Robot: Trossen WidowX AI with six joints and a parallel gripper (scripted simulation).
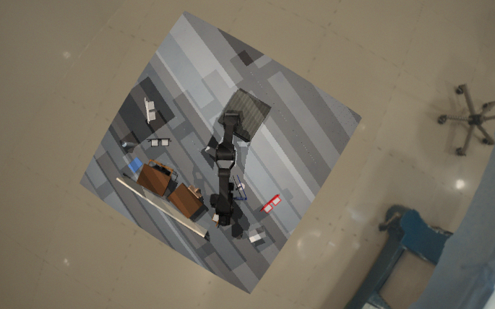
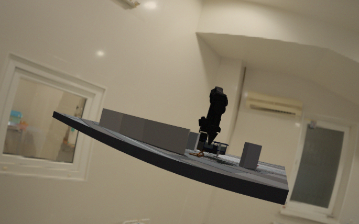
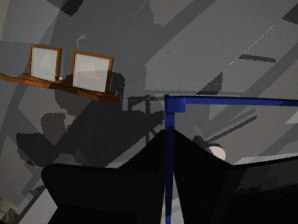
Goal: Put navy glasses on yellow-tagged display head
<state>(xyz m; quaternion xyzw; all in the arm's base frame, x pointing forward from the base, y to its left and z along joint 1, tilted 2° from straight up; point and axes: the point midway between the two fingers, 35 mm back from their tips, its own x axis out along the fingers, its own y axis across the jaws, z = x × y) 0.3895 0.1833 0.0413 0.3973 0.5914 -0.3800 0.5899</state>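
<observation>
Right now the small post is 8 cm behind my gripper tip, 4 cm to the left of it and 3 cm below it. From my gripper tip the other things lie so: pale bar: 31 cm to the right, 23 cm ahead; then head: 41 cm to the right, 8 cm ahead; then blue tag: 59 cm to the right, 11 cm ahead, 6 cm below.
</observation>
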